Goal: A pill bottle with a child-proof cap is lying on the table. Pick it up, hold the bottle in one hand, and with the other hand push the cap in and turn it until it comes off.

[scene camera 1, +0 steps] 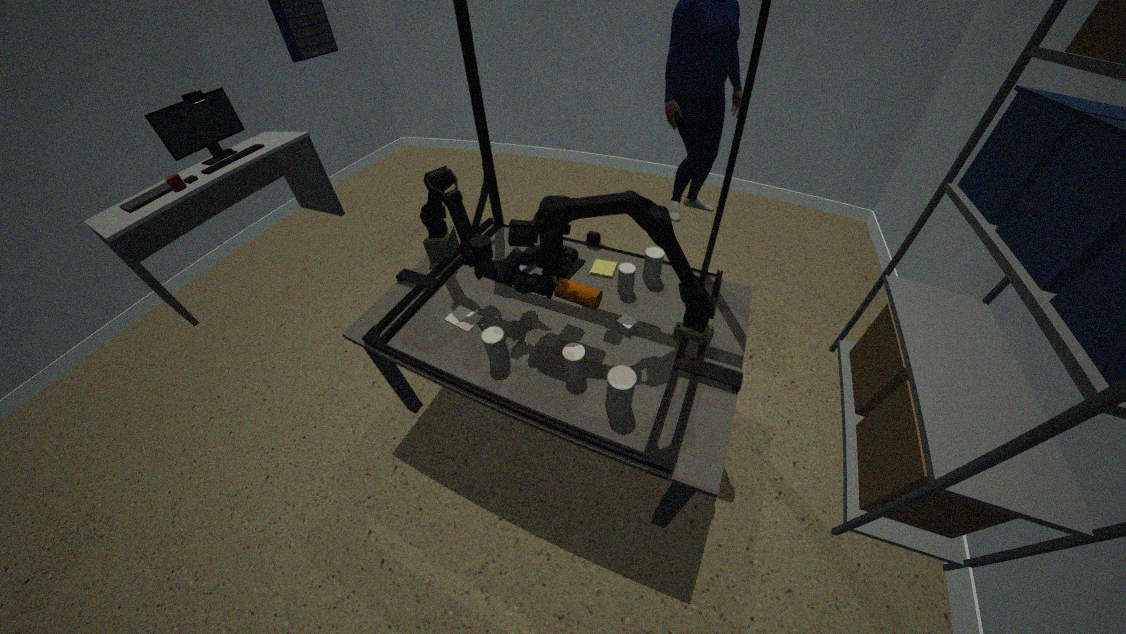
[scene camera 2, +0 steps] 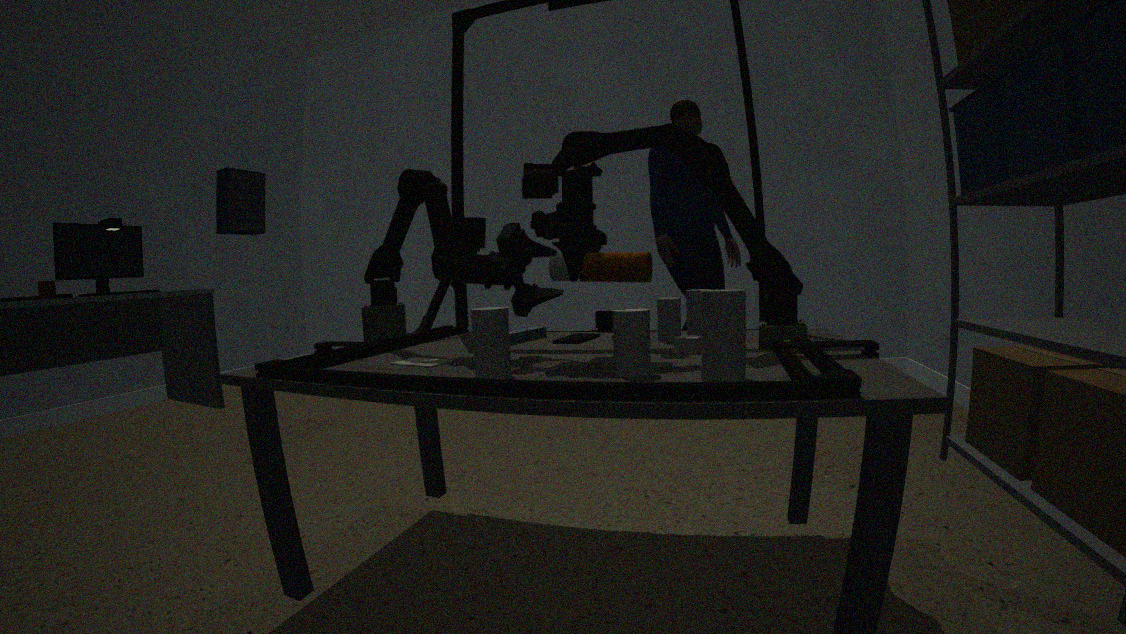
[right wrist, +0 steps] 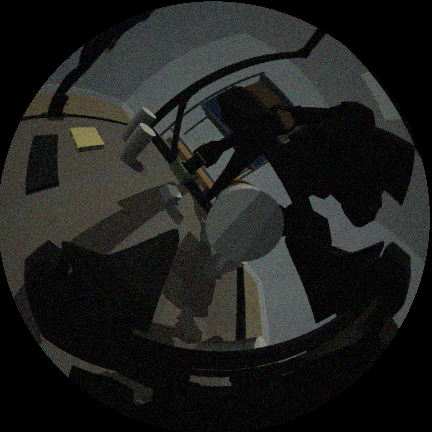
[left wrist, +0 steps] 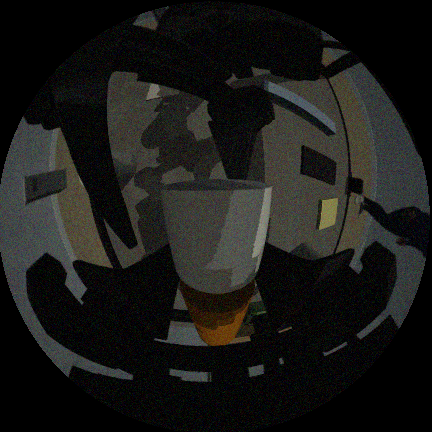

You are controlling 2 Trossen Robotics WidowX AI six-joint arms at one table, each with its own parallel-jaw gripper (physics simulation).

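The orange pill bottle (scene camera 1: 579, 293) (scene camera 2: 618, 266) (left wrist: 216, 322) is held level above the table. Its pale cap (scene camera 2: 557, 267) (left wrist: 217, 235) (right wrist: 245, 225) is on its end and faces the right gripper. My left gripper (scene camera 2: 578, 270) comes down from above and is shut on the bottle near the cap. My right gripper (scene camera 2: 554, 272) (right wrist: 234, 235) is open, its fingertips on either side of the cap's end with gaps, and holds nothing. In scene camera 1 the cap cannot be made out among the dark fingers.
Several pale cylinders (scene camera 1: 496, 355) (scene camera 1: 575, 371) (scene camera 1: 620, 401) (scene camera 1: 626, 281) stand on the table (scene camera 1: 433, 346). A yellow pad (scene camera 1: 603, 268) (left wrist: 328, 214) (right wrist: 87, 138) and a dark slab (left wrist: 318, 165) (right wrist: 42, 163) lie there too. A dark rail frame (scene camera 1: 512, 409) edges the table. A person (scene camera 1: 697, 102) stands behind.
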